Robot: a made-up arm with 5 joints.
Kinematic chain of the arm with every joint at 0, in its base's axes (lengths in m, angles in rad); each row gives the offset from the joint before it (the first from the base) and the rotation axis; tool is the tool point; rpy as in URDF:
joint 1: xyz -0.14 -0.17 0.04 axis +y
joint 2: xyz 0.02 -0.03 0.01 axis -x
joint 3: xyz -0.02 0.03 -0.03 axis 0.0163 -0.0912 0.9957
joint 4: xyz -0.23 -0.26 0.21 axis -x
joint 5: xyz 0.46 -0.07 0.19 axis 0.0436 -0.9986 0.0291
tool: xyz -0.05 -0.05 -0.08 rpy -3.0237 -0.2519 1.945
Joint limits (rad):
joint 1: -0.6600..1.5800
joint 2: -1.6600..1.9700
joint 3: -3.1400..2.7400
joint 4: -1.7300..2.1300
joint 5: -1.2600..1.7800
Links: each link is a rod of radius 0.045 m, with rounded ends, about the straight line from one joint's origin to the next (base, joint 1, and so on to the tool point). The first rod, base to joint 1, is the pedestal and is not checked.
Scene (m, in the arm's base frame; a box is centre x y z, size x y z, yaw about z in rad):
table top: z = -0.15
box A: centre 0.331 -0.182 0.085 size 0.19 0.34 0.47 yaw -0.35
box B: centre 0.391 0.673 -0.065 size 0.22 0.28 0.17 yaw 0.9
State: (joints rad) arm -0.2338 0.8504 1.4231 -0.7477 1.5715
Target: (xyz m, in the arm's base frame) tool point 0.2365 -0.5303 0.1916
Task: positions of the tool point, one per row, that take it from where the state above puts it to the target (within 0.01 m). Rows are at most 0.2 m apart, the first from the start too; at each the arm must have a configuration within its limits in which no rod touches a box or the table.
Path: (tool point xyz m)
1: 0.2682 0.1404 0.3040
2: 0.2011 0.0858 0.4436
3: 0.1177 0.0031 0.5506
4: 0.1460 -0.1091 0.5634
5: 0.1350 -0.2182 0.5726
6: 0.0877 -0.3129 0.5794
7: 0.1787 -0.4103 0.4744
8: 0.2306 -0.4837 0.3378
9: 0.2365 -0.5303 0.1916

